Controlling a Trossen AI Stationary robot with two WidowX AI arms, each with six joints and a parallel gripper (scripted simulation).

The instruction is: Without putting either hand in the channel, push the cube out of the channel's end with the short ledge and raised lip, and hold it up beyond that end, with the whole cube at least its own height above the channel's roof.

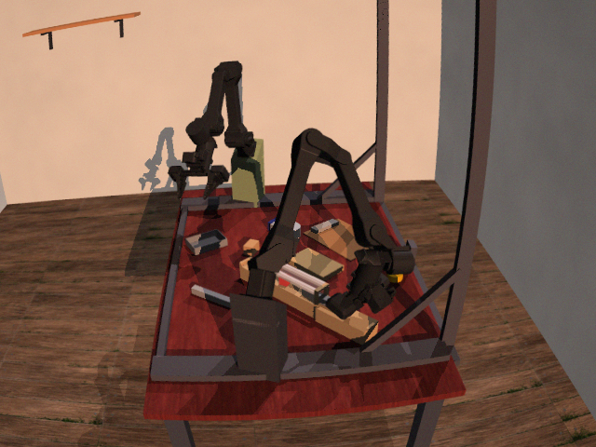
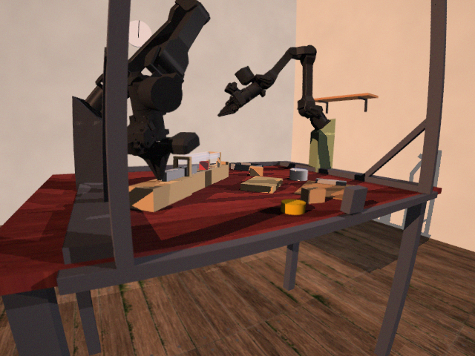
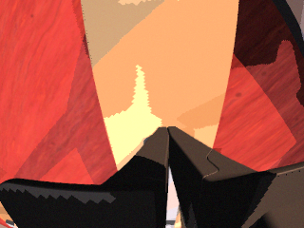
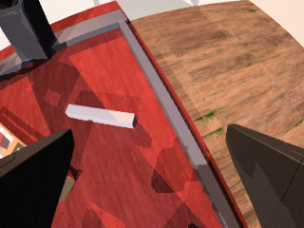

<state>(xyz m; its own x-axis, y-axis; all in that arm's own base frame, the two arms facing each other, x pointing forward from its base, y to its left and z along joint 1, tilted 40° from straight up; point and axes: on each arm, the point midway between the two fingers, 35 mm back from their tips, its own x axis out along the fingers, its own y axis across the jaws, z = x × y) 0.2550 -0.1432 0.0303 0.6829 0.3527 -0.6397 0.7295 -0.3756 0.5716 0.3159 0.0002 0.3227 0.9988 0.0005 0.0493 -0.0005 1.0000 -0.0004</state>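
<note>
Now: left hand 160 mm to the left of the channel, 130 mm short of it and 30 mm above it. From my left hand the other things lie so: yellow disc: 230 mm to the right, 180 mm behind, 70 mm below; grey tray: 490 mm to the right, 390 mm ahead, 80 mm below; flat tan block: 320 mm to the right, 70 mm below, 50 mm ahead.
</note>
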